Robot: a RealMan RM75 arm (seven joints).
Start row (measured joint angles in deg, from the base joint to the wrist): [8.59 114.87 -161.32 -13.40 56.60 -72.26 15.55]
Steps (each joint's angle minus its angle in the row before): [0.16 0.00 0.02 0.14 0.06 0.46 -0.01]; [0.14 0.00 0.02 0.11 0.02 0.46 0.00]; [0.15 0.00 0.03 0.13 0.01 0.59 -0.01]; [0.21 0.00 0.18 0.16 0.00 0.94 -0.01]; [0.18 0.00 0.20 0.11 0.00 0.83 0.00]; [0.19 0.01 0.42 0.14 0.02 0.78 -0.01]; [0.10 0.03 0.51 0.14 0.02 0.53 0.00]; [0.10 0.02 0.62 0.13 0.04 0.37 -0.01]
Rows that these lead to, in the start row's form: [8.75 114.87 -161.30 -13.26 56.66 -71.80 15.54]; [8.89 114.87 -161.28 -13.15 56.68 -71.34 15.54]; [9.04 114.87 -161.25 -13.02 56.69 -70.75 15.53]; [9.25 114.87 -161.07 -12.86 56.69 -69.81 15.52]; [9.43 114.87 -160.87 -12.75 56.69 -68.98 15.52]; [9.62 114.88 -160.45 -12.61 56.71 -68.20 15.51]; [9.72 114.91 -159.94 -12.47 56.73 -67.67 15.51]; [9.82 114.93 -159.32 -12.34 56.77 -67.30 15.50]
